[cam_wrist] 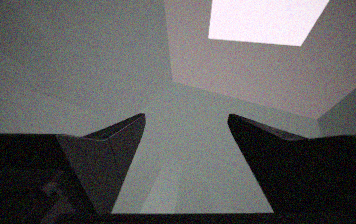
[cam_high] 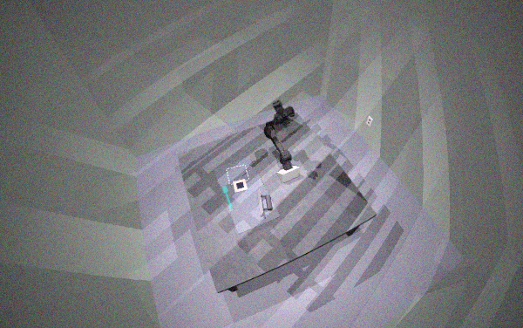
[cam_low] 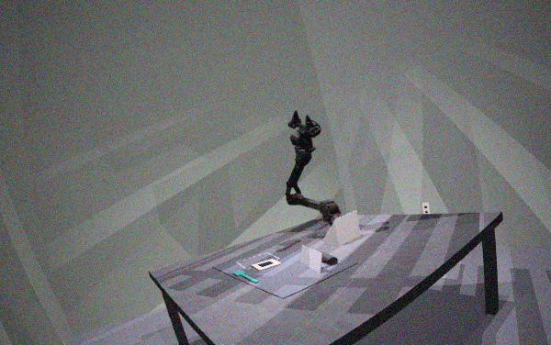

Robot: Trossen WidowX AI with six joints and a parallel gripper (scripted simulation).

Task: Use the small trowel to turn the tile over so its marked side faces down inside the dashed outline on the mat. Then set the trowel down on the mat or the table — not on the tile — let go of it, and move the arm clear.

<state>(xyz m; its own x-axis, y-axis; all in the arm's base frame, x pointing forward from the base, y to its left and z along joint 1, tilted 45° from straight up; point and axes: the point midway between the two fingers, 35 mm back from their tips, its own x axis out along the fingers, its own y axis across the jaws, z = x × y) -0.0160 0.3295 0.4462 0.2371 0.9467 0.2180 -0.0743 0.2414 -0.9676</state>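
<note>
Now: gripper tip 660 mm above the dark mat, 350 mm short of it and 90 mm to the right of it. Also, from my gripper tip: teal trowel (640 mm below, 490 mm ahead, 80 mm to the left); tile (640 mm below, 360 mm ahead, 30 mm to the left).
</note>
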